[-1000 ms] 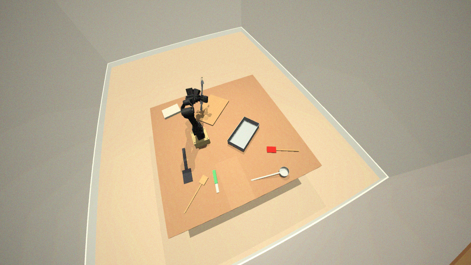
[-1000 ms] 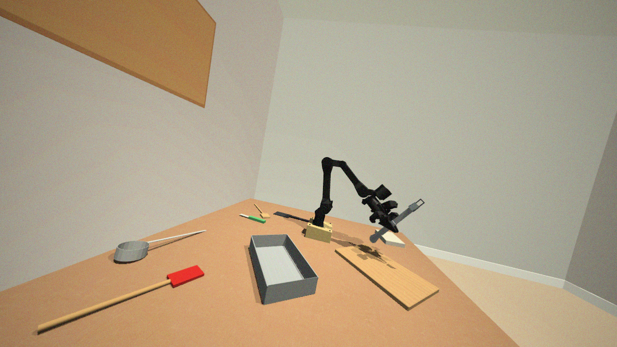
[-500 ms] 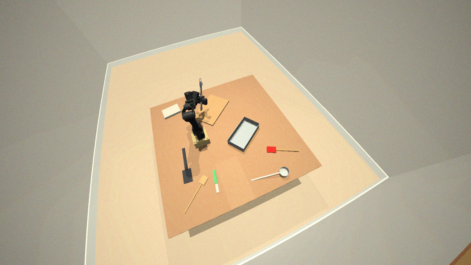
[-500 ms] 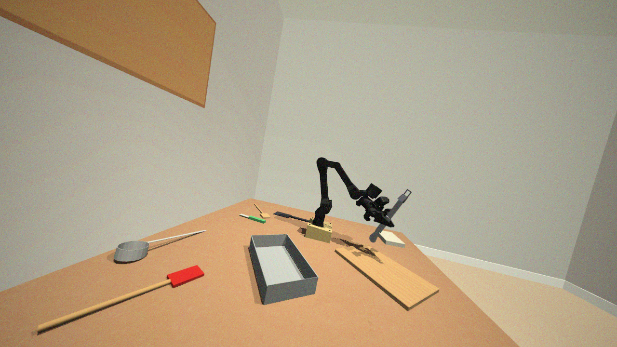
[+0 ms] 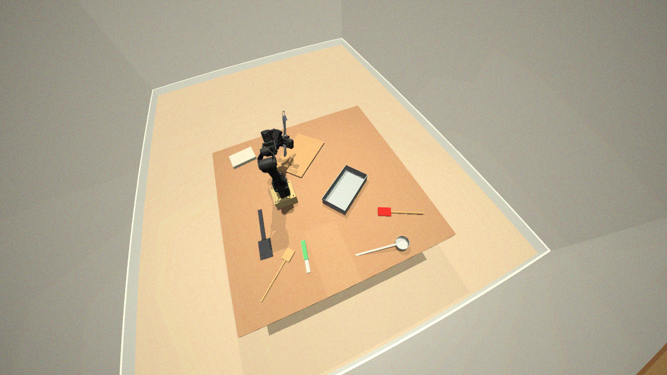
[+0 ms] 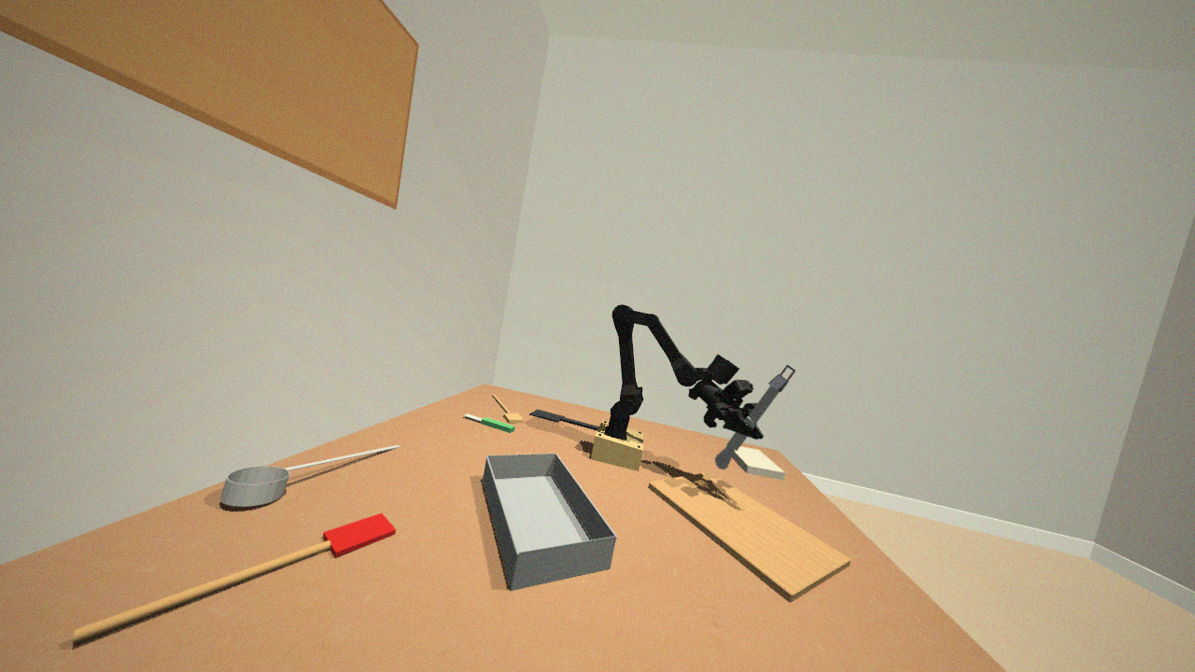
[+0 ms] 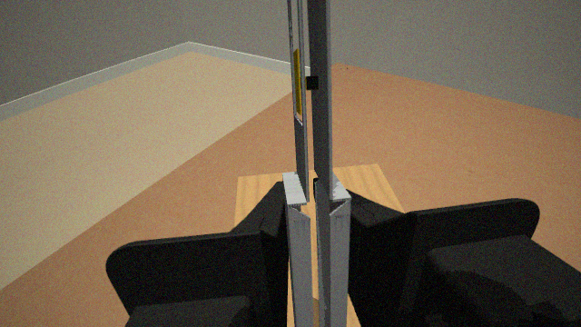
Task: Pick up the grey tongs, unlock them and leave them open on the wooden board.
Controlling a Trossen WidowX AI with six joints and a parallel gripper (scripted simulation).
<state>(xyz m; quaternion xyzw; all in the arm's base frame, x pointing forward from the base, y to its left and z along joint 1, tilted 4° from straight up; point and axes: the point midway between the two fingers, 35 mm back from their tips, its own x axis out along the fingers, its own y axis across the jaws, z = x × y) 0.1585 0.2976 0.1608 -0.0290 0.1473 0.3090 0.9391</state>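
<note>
My gripper tip is 19 cm above the wooden board, 4 cm short of it and 3 cm to the left of it. From my gripper tip the other things lie so: black spatula: 50 cm to the right, 41 cm behind, 19 cm below; grey roasting tin: 47 cm to the right, 18 cm ahead, 17 cm below; white block: 36 cm behind, 18 cm below, 17 cm to the left.
</note>
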